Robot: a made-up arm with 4 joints.
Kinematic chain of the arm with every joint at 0, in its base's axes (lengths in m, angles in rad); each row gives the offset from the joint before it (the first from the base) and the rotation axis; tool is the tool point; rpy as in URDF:
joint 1: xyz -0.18 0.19 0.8 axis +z
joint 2: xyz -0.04 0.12 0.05 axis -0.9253 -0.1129 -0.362
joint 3: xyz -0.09 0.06 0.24 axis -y
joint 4: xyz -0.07 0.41 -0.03 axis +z
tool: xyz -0.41 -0.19 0.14 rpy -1.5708 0 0
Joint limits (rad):
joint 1: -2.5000..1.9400
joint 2: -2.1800..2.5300
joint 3: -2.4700..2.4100
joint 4: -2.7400..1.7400
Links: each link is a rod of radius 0.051 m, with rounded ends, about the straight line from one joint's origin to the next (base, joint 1, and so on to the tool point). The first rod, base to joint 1, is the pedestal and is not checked.
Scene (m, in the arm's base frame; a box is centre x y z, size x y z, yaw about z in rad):
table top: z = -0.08
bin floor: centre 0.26 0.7 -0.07 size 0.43 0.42 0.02 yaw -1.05
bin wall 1: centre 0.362 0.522 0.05 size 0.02 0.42 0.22 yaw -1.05
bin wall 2: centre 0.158 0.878 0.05 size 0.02 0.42 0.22 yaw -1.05
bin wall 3: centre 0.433 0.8 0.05 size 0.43 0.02 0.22 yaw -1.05
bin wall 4: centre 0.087 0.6 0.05 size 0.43 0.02 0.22 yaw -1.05
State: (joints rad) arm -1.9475 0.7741 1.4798 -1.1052
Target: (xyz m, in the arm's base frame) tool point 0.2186 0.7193 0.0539
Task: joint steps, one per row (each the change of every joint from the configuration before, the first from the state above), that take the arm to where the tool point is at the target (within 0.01 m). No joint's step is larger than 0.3 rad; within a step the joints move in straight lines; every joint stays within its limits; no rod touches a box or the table.
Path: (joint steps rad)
1: 0.2306 0.0000 -0.1989 0.1899
2: 0.2306 0.0001 -0.1989 0.1899
3: 0.2306 0.0000 -0.1989 0.1899
4: 0.1433 0.1185 -0.0768 -0.2342
5: 0.1433 0.1186 -0.0768 -0.2343
6: 0.1433 0.1185 -0.0768 -0.2343
7: 0.1433 0.1185 -0.0768 -0.2343

